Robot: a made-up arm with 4 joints.
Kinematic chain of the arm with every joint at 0, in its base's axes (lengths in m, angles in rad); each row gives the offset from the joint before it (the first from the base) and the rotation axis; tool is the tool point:
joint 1: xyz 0 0 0.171 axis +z
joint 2: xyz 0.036 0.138 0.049 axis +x
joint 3: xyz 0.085 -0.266 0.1 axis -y
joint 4: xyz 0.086 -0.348 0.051 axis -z
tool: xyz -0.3 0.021 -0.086
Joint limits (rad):
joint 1: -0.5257..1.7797
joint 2: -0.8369..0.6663
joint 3: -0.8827..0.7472
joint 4: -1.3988..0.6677
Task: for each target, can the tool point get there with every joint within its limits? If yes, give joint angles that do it. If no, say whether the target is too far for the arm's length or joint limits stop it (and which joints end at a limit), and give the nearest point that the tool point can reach.
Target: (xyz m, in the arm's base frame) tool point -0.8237 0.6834 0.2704
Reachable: no: joint limits stop it (at a limit: joint 1, joint 2) | nearest point -0.1156 -0.0663 0.6415 | short by 1.096 m
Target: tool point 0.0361 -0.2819 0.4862
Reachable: yes | joints 0.3097 -0.2472 -0.5074 0.4296
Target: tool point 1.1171 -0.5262 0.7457
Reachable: no: too far | nearest point 0.6569 -0.3094 0.5514 | short by 0.545 m
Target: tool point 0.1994 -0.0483 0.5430
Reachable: yes | joints 1.5840 -0.6469 0.0591 0.4546
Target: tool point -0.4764 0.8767 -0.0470
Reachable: no: joint limits stop it (at a limit: joint 1, joint 2, joint 3, joint 4) | nearest point 0.1612 0.0798 -0.0490 | short by 1.021 m
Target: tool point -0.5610 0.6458 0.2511
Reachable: no: joint limits stop it (at a limit: joint 1, joint 2) | nearest point -0.0796 -0.0483 0.6193 | short by 0.922 m
